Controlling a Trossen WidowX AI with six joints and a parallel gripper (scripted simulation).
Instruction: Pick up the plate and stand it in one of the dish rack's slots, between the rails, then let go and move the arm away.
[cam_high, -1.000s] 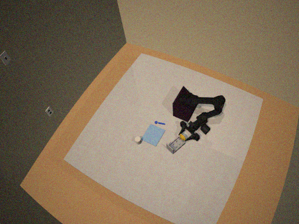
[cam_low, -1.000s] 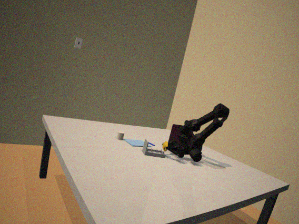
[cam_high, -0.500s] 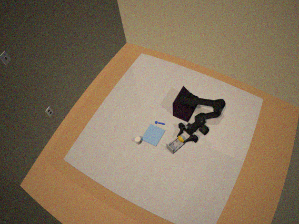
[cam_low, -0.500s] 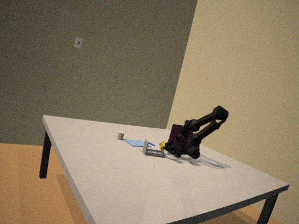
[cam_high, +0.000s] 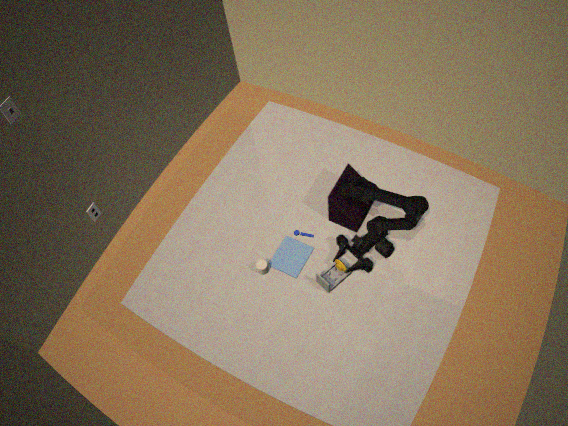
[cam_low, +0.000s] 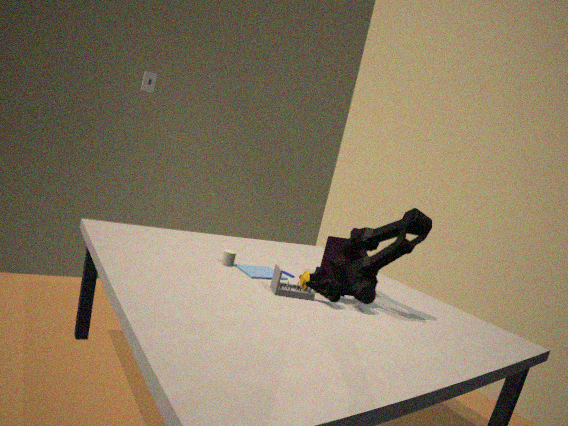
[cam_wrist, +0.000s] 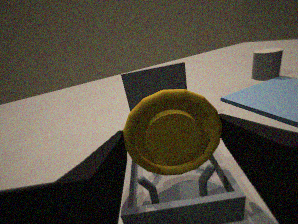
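The yellow plate lies 10 mm behind my gripper tip. The rest, counted from my gripper tip: grey dish rack: 20 mm ahead, 30 mm below; white cup: 140 mm ahead, 270 mm to the right, 30 mm below; blue spoon: 70 mm behind, 220 mm to the right, 50 mm below.
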